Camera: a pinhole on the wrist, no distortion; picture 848 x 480 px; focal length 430.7 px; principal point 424.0 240.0 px. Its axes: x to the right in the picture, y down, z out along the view. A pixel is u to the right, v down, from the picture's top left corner.
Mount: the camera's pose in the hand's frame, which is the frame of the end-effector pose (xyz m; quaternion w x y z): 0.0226 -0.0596 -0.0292 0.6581 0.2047 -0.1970 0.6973
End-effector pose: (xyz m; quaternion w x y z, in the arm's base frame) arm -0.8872 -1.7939 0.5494 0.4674 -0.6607 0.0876 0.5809
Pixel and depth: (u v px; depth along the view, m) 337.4 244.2 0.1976
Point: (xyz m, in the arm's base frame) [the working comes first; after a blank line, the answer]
In the camera's frame: -0.0397 0.0019 0.1976

-0.8253 -1.5896 0.6420
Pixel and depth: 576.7 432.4 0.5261
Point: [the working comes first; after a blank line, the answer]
In the camera's frame: 0.1865 0.2350 0.5261

-1.1691 -1.4029 0.8876
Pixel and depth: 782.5 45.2 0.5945
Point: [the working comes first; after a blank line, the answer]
In the camera's frame: 0.4948 -0.2689 0.5945

-1.3379 -1.1663 0.3688
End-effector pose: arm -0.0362 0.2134 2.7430 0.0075 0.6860 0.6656 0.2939
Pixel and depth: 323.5 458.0 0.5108
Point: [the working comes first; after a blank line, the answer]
In the camera's frame: -0.1192 0.2585 0.5108

-0.2966 0.1933 2.2013
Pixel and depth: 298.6 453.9 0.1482
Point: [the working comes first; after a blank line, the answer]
In the camera's frame: -0.0431 0.0736 0.1482

-0.1682 0.2199 2.5940
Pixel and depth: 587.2 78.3 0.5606
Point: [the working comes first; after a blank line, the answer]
In the camera's frame: 0.2124 -0.2105 0.5606

0.0213 0.6631 2.3045
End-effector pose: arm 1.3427 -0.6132 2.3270 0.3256 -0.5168 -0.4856 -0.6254
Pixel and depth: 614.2 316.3 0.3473
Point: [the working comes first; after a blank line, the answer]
In the camera's frame: 0.1534 0.0615 0.3473

1.3538 -0.2517 2.2555
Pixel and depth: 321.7 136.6 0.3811
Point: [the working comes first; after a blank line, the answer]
In the camera's frame: -0.0905 -0.0915 0.3811

1.0829 -0.2662 2.3578
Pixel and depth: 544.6 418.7 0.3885
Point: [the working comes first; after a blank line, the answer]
In the camera's frame: 0.1088 0.1612 0.3885

1.3220 -0.2310 2.1452
